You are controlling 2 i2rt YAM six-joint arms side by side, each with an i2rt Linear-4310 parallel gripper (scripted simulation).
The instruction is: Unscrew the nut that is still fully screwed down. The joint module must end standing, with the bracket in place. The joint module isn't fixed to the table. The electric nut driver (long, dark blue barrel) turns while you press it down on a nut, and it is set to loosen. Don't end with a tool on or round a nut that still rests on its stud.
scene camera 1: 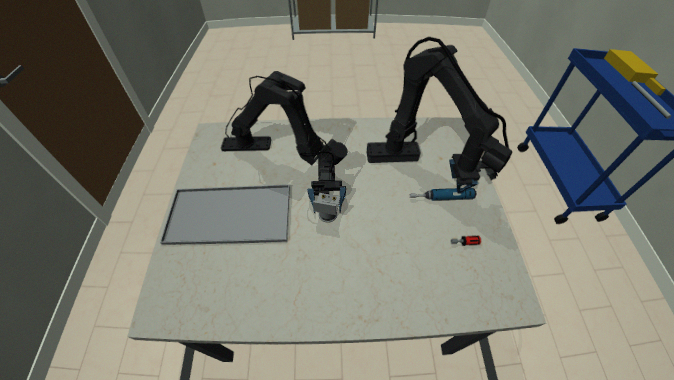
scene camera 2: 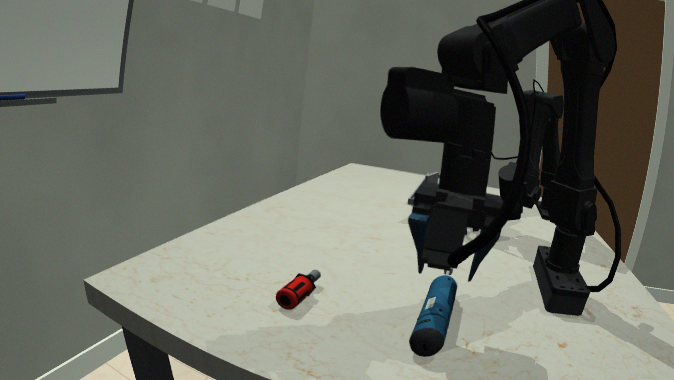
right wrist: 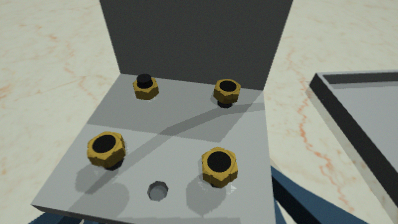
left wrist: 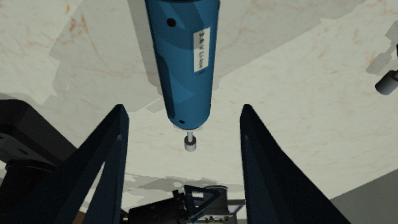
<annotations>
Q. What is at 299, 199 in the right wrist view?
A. My right gripper.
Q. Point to a shallow grey tray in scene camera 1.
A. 244, 214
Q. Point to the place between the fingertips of my left gripper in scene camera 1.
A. At 456, 185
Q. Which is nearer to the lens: the red-handled hand driver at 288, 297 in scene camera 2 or the electric nut driver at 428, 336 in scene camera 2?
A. The electric nut driver.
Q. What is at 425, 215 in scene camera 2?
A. My left gripper.
</annotations>
